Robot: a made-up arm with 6 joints.
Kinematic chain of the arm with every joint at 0, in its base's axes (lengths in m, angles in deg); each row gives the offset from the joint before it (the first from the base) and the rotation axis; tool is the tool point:
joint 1: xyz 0 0 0.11 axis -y
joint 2: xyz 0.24 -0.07 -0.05 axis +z
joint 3: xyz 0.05 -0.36 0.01 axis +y
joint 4: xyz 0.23 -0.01 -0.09 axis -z
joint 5: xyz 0 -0.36 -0.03 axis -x
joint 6: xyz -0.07 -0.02 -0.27 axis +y
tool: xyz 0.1 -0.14 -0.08
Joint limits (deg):
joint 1: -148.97..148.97
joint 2: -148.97..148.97
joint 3: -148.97..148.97
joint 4: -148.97..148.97
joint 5: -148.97..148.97
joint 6: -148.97..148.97
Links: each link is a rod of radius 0.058 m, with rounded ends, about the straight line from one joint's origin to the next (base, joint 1, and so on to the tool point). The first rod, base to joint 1, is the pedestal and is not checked.
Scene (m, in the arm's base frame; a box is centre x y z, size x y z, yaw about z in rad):
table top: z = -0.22
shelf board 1: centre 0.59 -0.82 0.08 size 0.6 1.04 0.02 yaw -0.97
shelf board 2: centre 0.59 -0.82 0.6 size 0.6 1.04 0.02 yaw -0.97
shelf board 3: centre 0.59 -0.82 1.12 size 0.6 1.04 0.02 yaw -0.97
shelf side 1: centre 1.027 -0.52 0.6 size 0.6 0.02 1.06 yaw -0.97
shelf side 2: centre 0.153 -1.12 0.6 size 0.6 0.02 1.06 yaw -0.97
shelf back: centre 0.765 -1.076 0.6 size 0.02 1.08 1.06 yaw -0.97
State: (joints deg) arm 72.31 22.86 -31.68 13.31 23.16 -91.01
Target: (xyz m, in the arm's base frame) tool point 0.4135 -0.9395 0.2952
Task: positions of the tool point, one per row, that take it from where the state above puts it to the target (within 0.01 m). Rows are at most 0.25 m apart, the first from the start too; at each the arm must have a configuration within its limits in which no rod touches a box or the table.
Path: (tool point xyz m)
1: 0.3446 -0.7647 0.8658
2: 0.2839 -0.6805 0.8713
3: 0.2230 -0.5788 0.8687
4: 0.1592 -0.4630 0.8535
5: 0.2363 -0.5320 0.6294
6: 0.1999 -0.5360 0.4227
7: 0.0958 -0.4759 0.2952
8: 0.1778 -0.5883 0.2956
9: 0.2593 -0.6903 0.2934
10: 0.3304 -0.7826 0.2904
11: 0.3836 -0.8659 0.2901
12: 0.4134 -0.9395 0.2951

